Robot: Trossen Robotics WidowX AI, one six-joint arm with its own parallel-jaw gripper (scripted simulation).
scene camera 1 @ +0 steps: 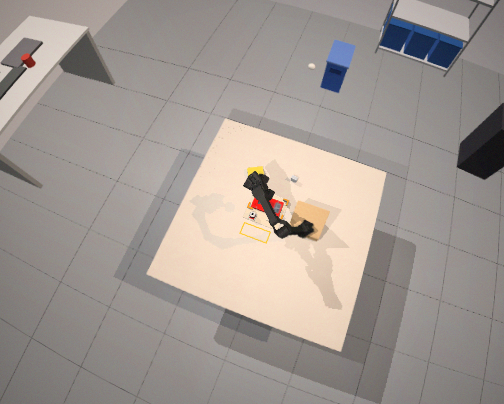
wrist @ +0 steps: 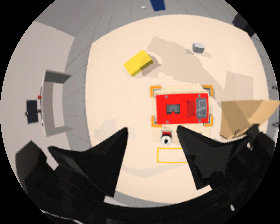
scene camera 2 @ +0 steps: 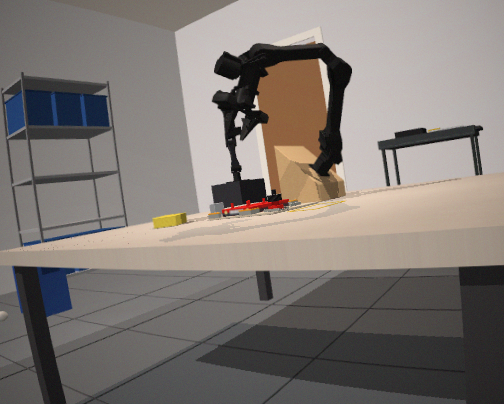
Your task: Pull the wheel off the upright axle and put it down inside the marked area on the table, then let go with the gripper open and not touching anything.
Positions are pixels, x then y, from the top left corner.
Scene:
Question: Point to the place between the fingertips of my gripper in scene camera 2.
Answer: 234, 137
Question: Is my gripper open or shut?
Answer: Open.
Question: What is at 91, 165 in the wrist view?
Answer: My gripper.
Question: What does my gripper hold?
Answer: Nothing.

